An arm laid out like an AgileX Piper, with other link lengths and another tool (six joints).
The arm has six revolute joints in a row. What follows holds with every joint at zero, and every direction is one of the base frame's.
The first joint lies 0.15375 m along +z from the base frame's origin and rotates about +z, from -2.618 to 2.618 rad.
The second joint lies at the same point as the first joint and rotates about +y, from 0 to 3.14 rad.
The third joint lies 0.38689 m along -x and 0.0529 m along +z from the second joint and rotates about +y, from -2.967 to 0 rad.
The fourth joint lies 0.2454 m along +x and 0.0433 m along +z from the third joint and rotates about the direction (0.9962, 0, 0.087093), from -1.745 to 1.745 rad.
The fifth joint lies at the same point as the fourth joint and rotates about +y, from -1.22 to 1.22 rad.
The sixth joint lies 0.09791 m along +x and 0.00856 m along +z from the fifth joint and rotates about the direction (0.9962, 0, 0.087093), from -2.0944 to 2.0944 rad.
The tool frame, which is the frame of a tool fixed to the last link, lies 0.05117 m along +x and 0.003 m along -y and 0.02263 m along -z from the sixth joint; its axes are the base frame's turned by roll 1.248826, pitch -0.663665 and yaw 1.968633 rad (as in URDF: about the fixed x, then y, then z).
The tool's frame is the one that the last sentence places.
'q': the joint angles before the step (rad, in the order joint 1, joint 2, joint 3, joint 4, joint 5, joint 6). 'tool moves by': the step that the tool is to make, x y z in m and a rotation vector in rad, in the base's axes. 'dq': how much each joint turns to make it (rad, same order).
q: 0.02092, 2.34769, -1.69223, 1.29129, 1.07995, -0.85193
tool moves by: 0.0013, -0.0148, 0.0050, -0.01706, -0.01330, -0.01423
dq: -0.02497, -0.01314, 0.00001, -0.02025, -0.00006, 0.00000
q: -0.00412, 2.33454, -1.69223, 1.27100, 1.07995, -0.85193
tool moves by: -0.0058, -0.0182, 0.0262, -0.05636, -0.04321, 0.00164
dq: -0.02596, -0.06170, -0.00010, -0.07151, 0.00206, 0.02032
